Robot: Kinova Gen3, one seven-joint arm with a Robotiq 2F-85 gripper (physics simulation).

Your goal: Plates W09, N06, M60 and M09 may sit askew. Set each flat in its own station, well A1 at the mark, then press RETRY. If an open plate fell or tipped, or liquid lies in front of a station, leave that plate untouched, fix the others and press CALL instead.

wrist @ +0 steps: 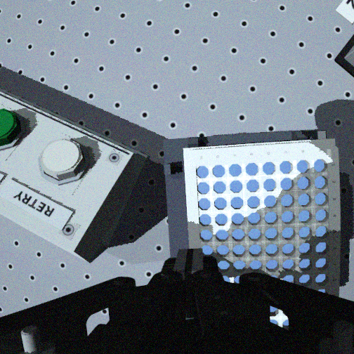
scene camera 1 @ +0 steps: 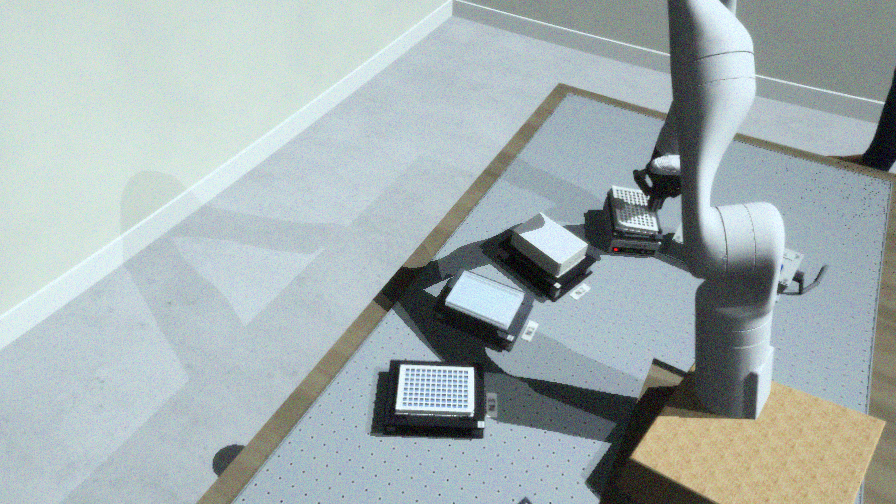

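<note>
My gripper [scene camera 1: 654, 204] [wrist: 191, 264] is shut and empty, over the left edge of the wrist view's open white well plate [scene camera 1: 634, 210] [wrist: 270, 210]. Whether it touches is unclear. This blue-welled plate sits on a station [scene camera 1: 635, 248] with a red light; its near end is hidden in the wrist view. In the scene view, a thick white plate [scene camera 1: 551, 241] sits on a dark station, a clear-topped plate [scene camera 1: 485, 299] on another, and an open well plate [scene camera 1: 435, 388] on the nearest. Plate names are unreadable. The white RETRY button [wrist: 61, 156] is left of the gripper.
The sloped button panel [wrist: 100, 200] stands close beside the plate's station, with a green button [wrist: 6, 125] at the view's edge. A pale object [scene camera 1: 791, 262] with a dark curved handle is partly behind the arm. Small labels [scene camera 1: 579, 290] [scene camera 1: 529, 330] lie before stations.
</note>
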